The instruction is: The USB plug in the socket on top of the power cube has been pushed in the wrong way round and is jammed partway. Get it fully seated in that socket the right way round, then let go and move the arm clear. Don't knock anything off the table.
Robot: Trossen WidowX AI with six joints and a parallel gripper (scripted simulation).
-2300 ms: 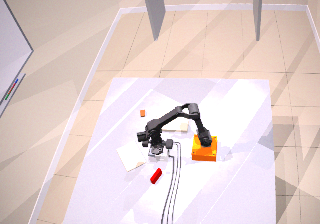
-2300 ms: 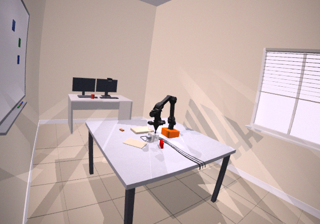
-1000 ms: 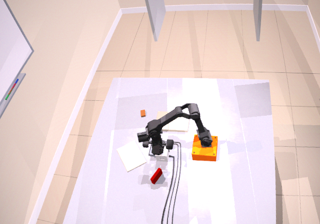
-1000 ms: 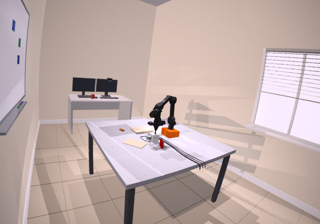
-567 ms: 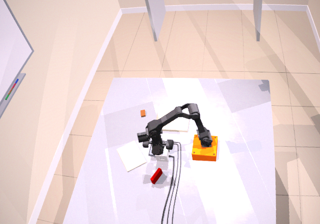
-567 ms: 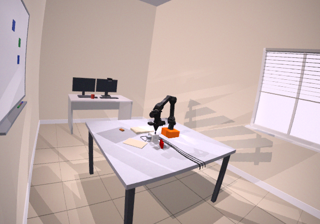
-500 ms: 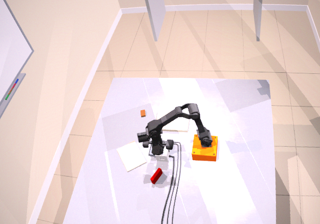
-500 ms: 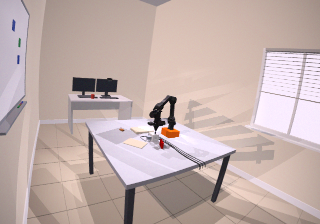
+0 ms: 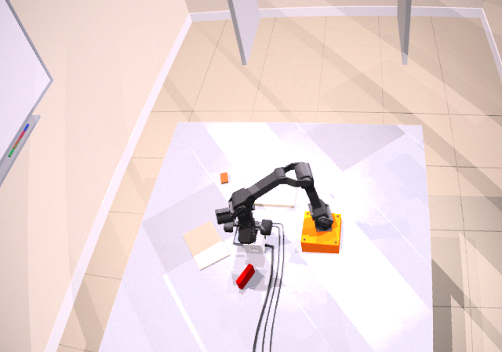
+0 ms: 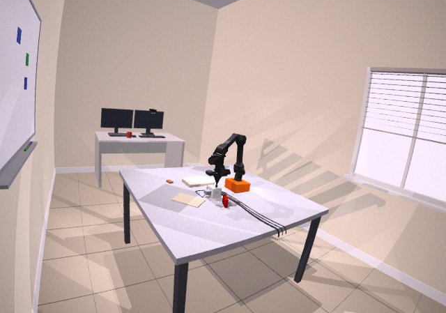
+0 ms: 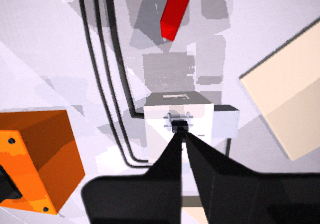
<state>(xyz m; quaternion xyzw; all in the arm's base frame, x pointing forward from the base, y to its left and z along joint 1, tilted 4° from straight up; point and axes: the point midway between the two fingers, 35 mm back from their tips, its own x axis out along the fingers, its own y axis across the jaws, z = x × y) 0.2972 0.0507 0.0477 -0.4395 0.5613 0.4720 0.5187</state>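
The USB plug is 20 mm below my gripper tip. Round my gripper tip: red block: 40 mm ahead, 140 mm to the left, 80 mm below; then book: 70 mm behind, 290 mm to the right, 100 mm below; then orange block: 160 mm ahead, 400 mm to the right, 100 mm below.
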